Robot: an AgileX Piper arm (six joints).
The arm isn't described. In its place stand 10 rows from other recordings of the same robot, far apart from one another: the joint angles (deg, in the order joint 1, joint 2, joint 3, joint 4, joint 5, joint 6), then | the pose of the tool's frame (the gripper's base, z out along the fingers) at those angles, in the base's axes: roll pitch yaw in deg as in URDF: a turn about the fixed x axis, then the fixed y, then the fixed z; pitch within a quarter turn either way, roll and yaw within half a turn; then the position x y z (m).
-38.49, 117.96, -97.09, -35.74, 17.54, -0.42 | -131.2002 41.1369 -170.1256 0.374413 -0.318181 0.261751
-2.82, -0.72, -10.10, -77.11, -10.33, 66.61 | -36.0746 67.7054 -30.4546 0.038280 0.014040 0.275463
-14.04, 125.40, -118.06, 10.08, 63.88, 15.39 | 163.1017 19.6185 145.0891 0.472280 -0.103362 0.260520
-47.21, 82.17, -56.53, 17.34, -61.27, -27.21 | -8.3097 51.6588 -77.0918 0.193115 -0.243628 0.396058
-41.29, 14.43, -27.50, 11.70, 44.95, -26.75 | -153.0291 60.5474 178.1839 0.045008 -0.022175 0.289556
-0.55, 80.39, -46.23, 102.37, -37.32, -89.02 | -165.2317 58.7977 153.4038 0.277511 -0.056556 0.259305
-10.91, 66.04, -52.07, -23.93, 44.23, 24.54 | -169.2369 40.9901 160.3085 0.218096 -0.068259 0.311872
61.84, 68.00, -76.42, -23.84, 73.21, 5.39 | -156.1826 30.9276 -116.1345 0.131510 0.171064 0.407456
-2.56, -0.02, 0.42, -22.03, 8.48, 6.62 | -102.1531 74.2917 -107.4480 0.056198 -0.007551 0.198339
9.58, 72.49, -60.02, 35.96, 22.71, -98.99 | -119.0881 27.8553 -80.4492 0.275494 0.067420 0.354004
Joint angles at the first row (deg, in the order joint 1, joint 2, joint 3, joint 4, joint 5, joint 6):
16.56 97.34 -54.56 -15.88 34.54 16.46
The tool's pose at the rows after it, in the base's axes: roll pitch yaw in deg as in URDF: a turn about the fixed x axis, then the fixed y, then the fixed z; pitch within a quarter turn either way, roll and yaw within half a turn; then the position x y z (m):
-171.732 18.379 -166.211 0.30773 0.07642 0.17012
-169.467 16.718 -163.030 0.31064 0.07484 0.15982
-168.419 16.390 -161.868 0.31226 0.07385 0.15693
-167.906 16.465 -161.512 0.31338 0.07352 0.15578
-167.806 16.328 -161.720 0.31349 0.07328 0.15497
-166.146 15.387 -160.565 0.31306 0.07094 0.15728
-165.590 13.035 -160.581 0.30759 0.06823 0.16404
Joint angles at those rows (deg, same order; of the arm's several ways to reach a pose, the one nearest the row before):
16.56 98.60 -54.56 -16.45 34.08 16.40
16.49 100.55 -54.51 -19.02 33.62 15.55
16.44 101.18 -54.57 -20.49 33.36 15.67
16.44 101.48 -54.63 -21.41 33.11 16.18
16.43 101.63 -54.63 -21.69 33.19 16.60
16.44 101.36 -54.84 -23.38 34.65 16.61
16.43 100.02 -54.99 -22.46 38.38 14.96

